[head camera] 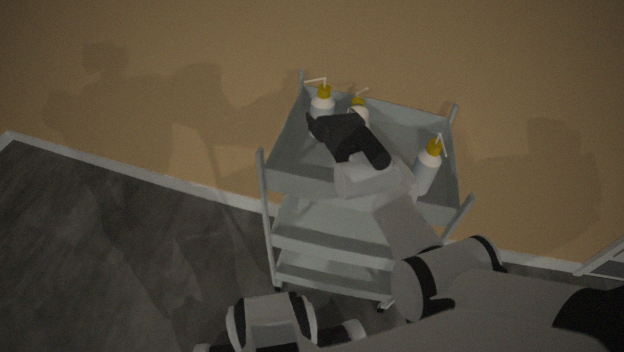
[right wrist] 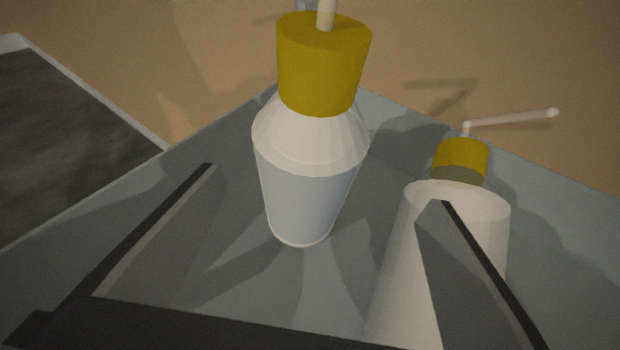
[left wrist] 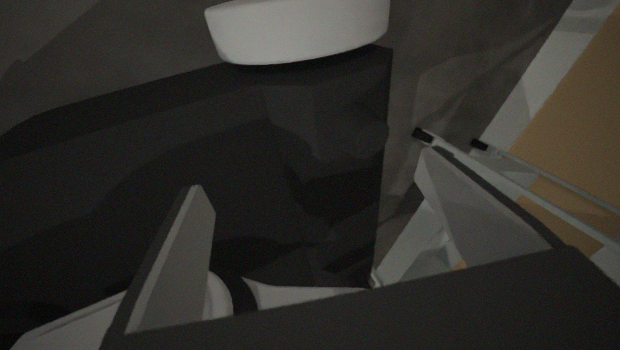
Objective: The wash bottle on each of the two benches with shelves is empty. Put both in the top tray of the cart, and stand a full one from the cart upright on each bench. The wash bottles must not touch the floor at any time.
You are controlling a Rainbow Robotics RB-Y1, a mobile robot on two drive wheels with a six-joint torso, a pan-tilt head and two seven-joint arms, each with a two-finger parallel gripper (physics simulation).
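A wash bottle with bluish liquid stands upright in the back left of the cart's top tray. A white, empty-looking bottle is tilted beside it, towards the back wall. A third bottle with bluish liquid stands at the tray's right. My right gripper is open over the tray; in its wrist view the upright bottle shows between and beyond the fingers, and the right-hand finger overlaps the white bottle. My left gripper is open and empty, low beside my dark base. The benches do not show.
The cart's lower shelves show below the top tray. Its wheels and rails are close to a left-gripper finger in the left wrist view. The tan wall is behind the cart. A pale framed object is at the far right.
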